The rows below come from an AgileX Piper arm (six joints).
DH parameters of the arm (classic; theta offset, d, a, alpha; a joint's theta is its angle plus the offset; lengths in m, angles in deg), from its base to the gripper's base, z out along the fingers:
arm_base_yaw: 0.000 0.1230 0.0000 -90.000
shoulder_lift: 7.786 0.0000 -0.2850 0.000
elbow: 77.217 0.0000 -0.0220 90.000
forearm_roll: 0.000 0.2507 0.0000 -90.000
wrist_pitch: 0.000 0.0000 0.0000 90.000
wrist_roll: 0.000 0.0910 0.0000 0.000
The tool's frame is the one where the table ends.
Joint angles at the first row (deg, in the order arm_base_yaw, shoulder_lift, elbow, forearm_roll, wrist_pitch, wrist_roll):
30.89, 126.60, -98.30, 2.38, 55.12, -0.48
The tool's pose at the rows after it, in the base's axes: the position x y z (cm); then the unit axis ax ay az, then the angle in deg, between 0 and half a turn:
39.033 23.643 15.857 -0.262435 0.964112 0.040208 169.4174
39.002 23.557 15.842 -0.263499 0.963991 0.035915 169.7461
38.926 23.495 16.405 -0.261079 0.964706 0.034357 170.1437
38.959 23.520 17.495 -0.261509 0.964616 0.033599 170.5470
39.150 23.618 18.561 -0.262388 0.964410 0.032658 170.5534
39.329 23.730 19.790 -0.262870 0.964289 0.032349 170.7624
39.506 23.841 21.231 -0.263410 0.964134 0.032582 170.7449
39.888 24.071 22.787 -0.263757 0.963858 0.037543 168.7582
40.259 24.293 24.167 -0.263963 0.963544 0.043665 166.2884
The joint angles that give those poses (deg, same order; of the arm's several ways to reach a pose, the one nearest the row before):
30.89, 126.60, -98.30, 1.89, 55.28, -0.48
30.89, 126.60, -98.30, 1.44, 55.73, -0.38
30.89, 126.14, -98.84, 1.31, 57.15, 0.00
30.89, 125.67, -100.61, 1.31, 59.79, 0.00
30.89, 125.58, -102.93, 1.17, 62.25, 0.00
30.89, 125.57, -105.80, 1.17, 65.33, 0.00
30.89, 125.57, -109.11, 1.17, 68.62, 0.00
30.89, 125.57, -112.52, 1.17, 69.97, 0.00
30.89, 125.58, -115.46, 1.17, 70.33, 0.00

